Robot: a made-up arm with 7 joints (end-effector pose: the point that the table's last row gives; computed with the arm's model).
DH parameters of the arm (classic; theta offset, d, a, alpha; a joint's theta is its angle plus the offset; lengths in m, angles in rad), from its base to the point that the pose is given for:
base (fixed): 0 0.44 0 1.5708
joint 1: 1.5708 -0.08 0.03 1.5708
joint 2: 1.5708 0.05 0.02 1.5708
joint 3: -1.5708 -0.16 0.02 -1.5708
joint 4: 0 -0.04 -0.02 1.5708
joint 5: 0 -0.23 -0.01 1.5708
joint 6: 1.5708 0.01 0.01 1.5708
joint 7: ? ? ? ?
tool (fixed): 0.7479 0.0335 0 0
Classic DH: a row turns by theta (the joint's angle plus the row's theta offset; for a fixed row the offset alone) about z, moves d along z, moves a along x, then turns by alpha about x.
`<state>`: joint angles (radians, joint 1 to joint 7).
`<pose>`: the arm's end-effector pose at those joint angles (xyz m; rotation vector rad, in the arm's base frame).
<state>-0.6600 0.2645 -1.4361 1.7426 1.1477 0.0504 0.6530</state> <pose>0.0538 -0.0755 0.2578 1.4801 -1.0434 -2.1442</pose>
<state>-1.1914 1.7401 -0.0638 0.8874 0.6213 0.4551 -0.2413</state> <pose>0.1888 0.3301 0.2499 -0.1694 -0.9982 0.3357</pose>
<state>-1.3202 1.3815 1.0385 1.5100 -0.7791 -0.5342 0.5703</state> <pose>0.1731 0.2354 0.3655 -0.8927 -0.0493 -0.4324</pose>
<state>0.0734 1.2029 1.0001 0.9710 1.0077 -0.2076 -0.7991</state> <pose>0.0820 0.3699 0.5469 0.1993 2.1006 0.0703</pose>
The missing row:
joint 7: 1.0614 -0.0606 -0.0039 0.4183
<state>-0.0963 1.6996 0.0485 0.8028 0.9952 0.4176 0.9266</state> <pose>0.2213 0.3555 0.5594 -1.6668 -1.4940 1.0774</pose>
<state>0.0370 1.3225 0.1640 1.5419 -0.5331 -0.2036 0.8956</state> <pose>0.2224 0.1971 0.4915 -1.0312 -0.6121 -0.3260</pose>
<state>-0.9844 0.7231 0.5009 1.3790 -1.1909 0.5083 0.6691</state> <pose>0.0988 0.2436 0.2256 -0.2423 -0.4679 0.5466</pose>
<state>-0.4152 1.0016 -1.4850 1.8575 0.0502 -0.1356 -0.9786</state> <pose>0.0328 0.0131 0.2596 -2.0058 -0.8850 0.6209</pose>
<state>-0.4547 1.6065 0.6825 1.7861 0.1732 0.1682 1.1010</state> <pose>0.2058 0.1308 0.5281 -1.4374 -0.5253 -0.1003</pose>
